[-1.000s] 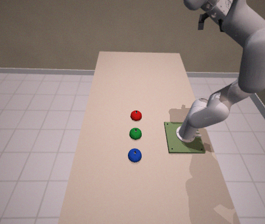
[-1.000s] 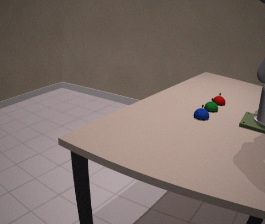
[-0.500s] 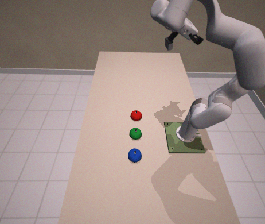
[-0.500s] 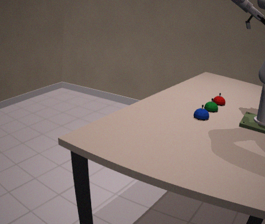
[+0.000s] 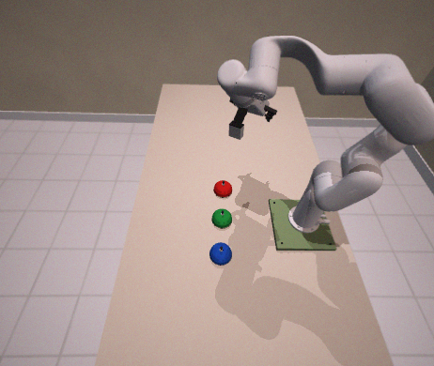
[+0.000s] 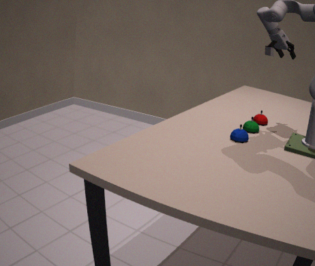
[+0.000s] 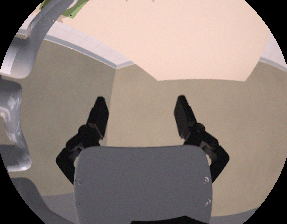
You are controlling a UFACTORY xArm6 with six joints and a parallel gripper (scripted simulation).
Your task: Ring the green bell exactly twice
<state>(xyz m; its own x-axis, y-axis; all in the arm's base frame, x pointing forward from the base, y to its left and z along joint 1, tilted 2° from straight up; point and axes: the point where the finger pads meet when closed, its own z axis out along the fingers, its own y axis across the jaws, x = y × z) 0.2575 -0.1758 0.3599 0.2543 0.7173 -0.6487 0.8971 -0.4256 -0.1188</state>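
Right now my hand is 8 cm short of the green bell, 23 cm to the right of it and 33 cm above it. The rest, counted from my hand: red bell 10 cm ahead, 8 cm to the left, 33 cm below; then blue bell 7 cm ahead, 38 cm to the left, 33 cm below.
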